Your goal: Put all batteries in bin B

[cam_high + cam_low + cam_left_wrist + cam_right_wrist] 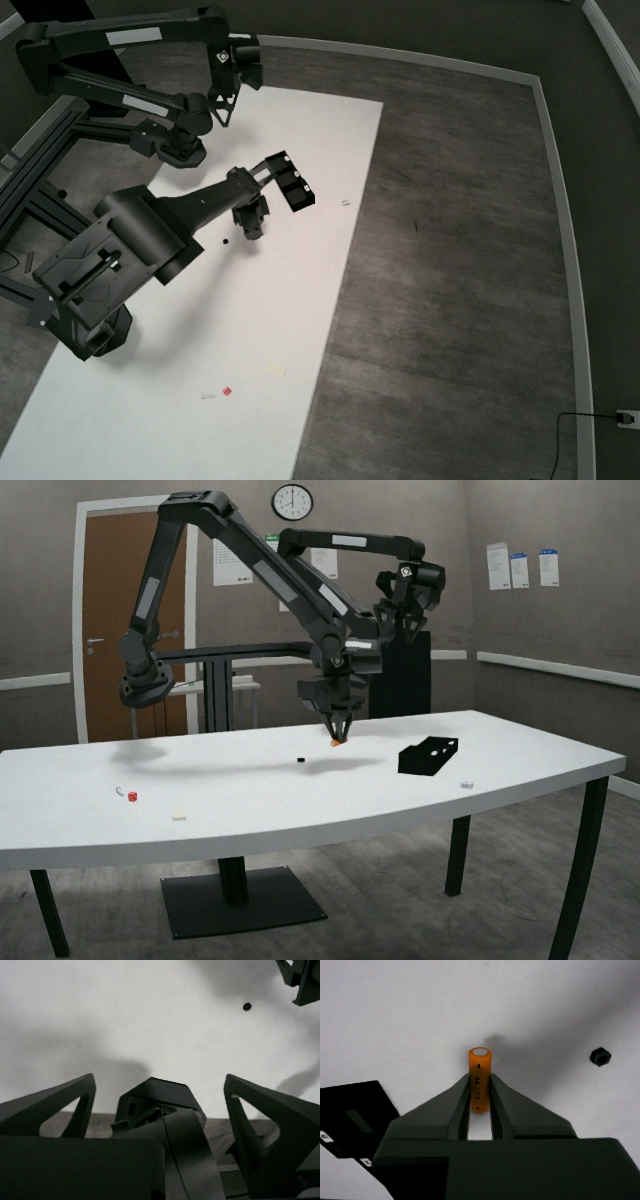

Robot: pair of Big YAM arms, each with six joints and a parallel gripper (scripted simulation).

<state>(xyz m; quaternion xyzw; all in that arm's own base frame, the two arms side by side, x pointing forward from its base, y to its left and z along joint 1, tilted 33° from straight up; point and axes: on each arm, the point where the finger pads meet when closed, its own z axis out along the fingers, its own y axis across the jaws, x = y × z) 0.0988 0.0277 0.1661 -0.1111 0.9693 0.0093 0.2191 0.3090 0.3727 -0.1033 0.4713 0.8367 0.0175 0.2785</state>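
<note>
Right now the orange battery is right at my right hand. The rest, counted from my right hand: silver-white piece (250 mm ahead, 160 mm to the left, 60 mm below); black bin strip (40 mm ahead, 220 mm to the left, 50 mm below); black nut (110 mm behind, 40 mm to the right, 70 mm below).
</note>
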